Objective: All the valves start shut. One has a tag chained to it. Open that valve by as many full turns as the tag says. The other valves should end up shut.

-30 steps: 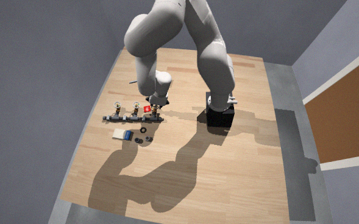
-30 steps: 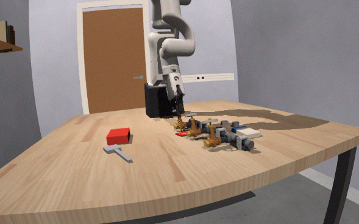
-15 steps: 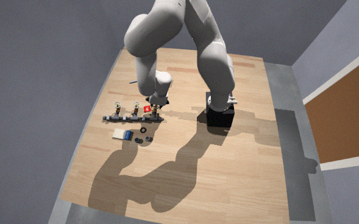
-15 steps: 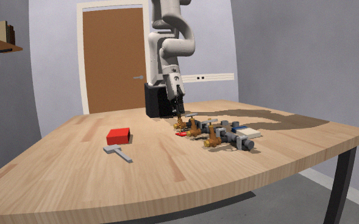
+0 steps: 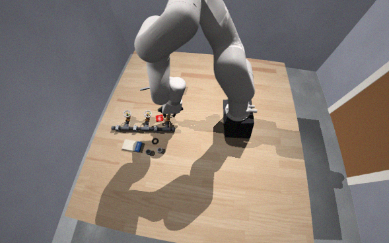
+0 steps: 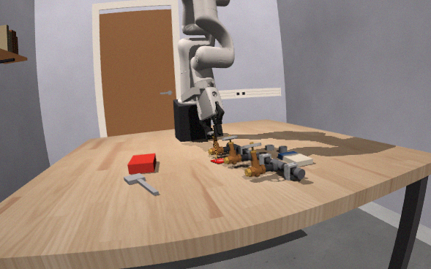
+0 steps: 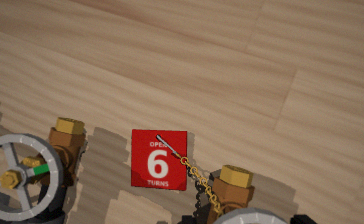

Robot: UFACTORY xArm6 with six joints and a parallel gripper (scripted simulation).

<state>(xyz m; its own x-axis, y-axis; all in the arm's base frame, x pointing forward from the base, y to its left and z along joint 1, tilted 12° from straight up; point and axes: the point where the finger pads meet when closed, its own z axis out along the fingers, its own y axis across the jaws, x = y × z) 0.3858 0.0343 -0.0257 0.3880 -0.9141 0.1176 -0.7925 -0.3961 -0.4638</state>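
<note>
The red tag lies 80 mm ahead of my hand, 10 mm to the right of it and 80 mm below it. Round my hand: grey hammer-like tool 210 mm ahead, 240 mm to the right, 80 mm below; grey box 190 mm ahead, 210 mm to the left, 70 mm below; red box 50 mm ahead, 250 mm to the right, 70 mm below.
</note>
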